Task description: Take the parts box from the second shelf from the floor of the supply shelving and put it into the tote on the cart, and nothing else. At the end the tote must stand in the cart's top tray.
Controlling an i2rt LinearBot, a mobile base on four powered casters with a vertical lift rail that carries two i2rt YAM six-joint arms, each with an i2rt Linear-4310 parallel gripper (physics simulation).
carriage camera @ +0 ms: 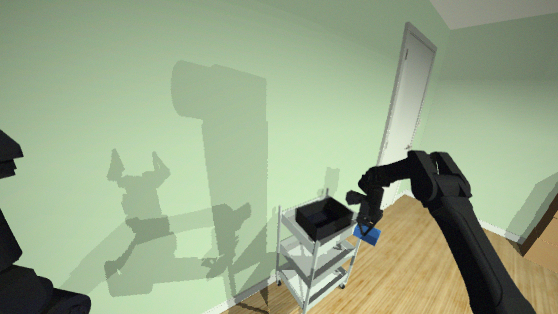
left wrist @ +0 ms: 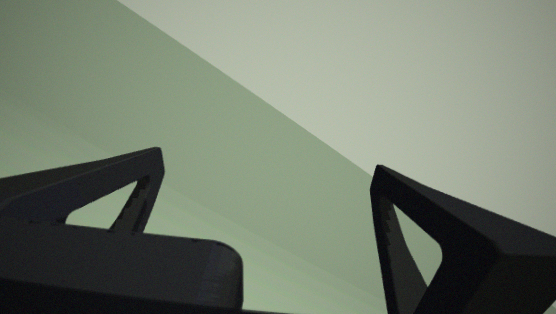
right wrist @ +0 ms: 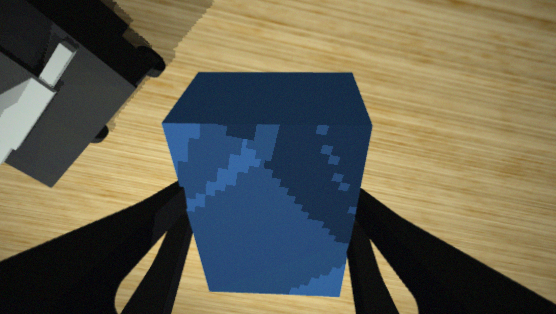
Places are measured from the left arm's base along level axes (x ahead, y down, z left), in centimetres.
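Pixels of known places: left gripper, fingertip midpoint: (left wrist: 267, 168); right gripper, fingertip midpoint: (carriage camera: 366, 232) (right wrist: 272, 190).
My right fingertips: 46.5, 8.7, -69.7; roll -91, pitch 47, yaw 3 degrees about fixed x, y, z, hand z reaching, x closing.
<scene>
Ahead of a thing's pixels: the offset from my right fingertips to its middle, as dx, dy, dz. "*": to the spot under its first point.
The blue parts box @(-0.2, +0.2, -0.3) (carriage camera: 371, 237) (right wrist: 260, 220) is held by my right gripper (carriage camera: 367, 230) (right wrist: 272, 190), which is shut on its two sides. In the carriage camera the box hangs in the air close beside the right side of the cart (carriage camera: 311, 270), to the right of the tote. The black open-topped tote @(+33.0, +19.7, +8.5) (carriage camera: 334, 230) stands in the cart's top tray @(* +21.3, +20.2, +27.9) (carriage camera: 294, 229); its inside is dark, and no box shows in it. My left gripper (left wrist: 267, 168) is open and empty, pointing at wall and ceiling. The supply shelving cannot be made out for certain.
The white cart has lower trays and stands near the green wall (carriage camera: 300, 125). A white door (carriage camera: 407, 95) is behind my right arm (carriage camera: 465, 235). Brown furniture (carriage camera: 547, 255) shows at the right edge. Grey structure with pale parts (right wrist: 87, 120) lies at upper left in the right wrist view.
</scene>
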